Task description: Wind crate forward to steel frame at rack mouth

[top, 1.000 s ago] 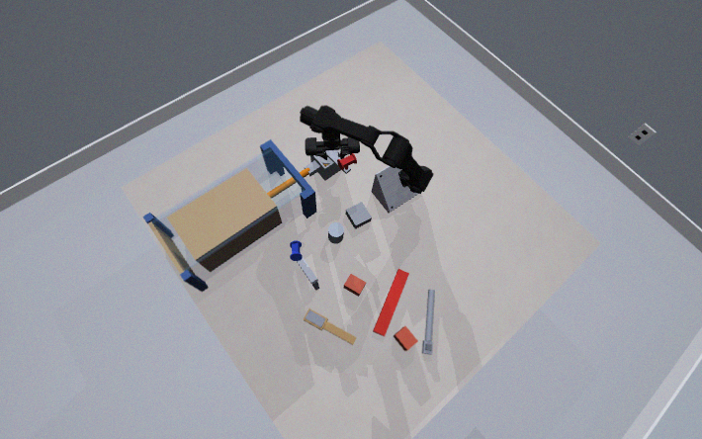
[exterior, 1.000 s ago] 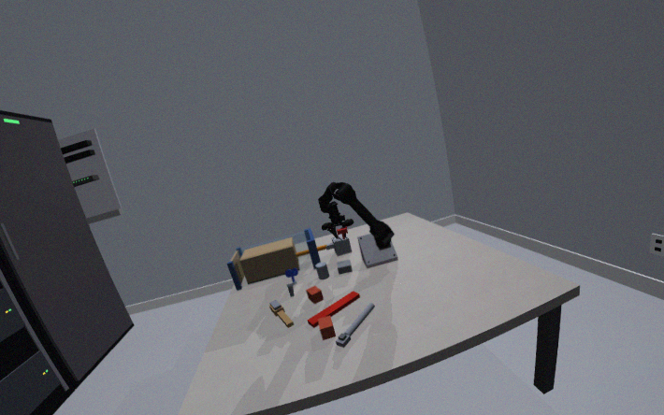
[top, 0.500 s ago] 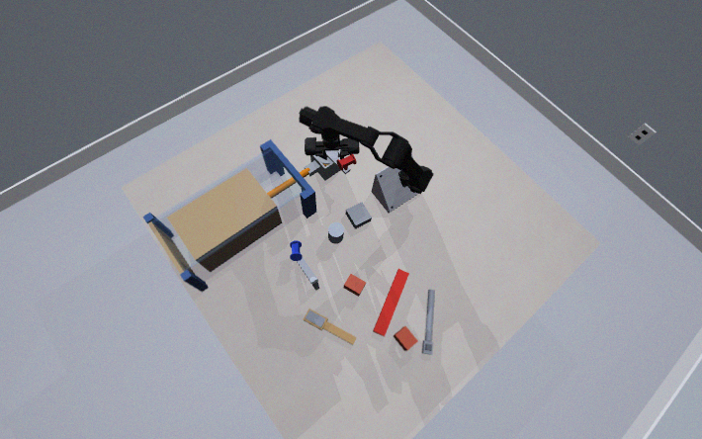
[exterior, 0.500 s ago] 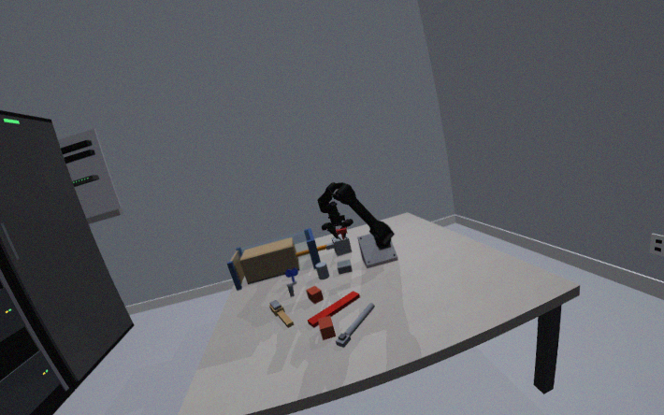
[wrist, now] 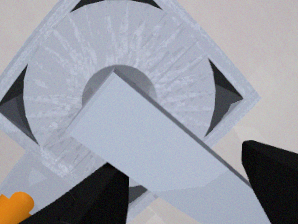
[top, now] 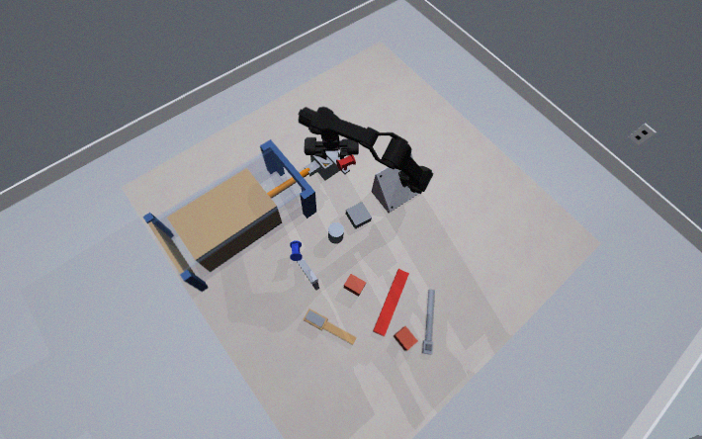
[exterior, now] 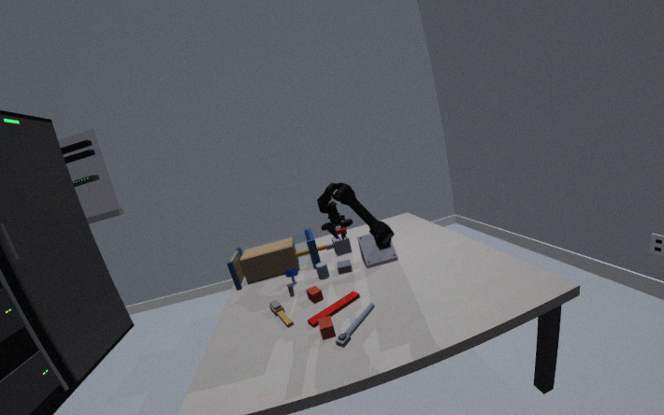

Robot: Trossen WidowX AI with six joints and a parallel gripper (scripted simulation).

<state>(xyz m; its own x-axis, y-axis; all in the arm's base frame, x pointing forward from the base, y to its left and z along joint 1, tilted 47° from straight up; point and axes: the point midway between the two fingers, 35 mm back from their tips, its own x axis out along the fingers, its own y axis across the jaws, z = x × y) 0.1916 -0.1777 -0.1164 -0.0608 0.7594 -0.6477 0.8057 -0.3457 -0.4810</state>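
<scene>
Right now the red-knobbed handle is 3 cm to the left of my gripper tip and 2 cm above it. Round my gripper tip: red knob 7 cm to the left, 5 cm above; then blue frame 16 cm ahead, 2 cm to the right, 1 cm above; then grey winch 1 cm behind, 4 cm to the right, 7 cm below.
</scene>
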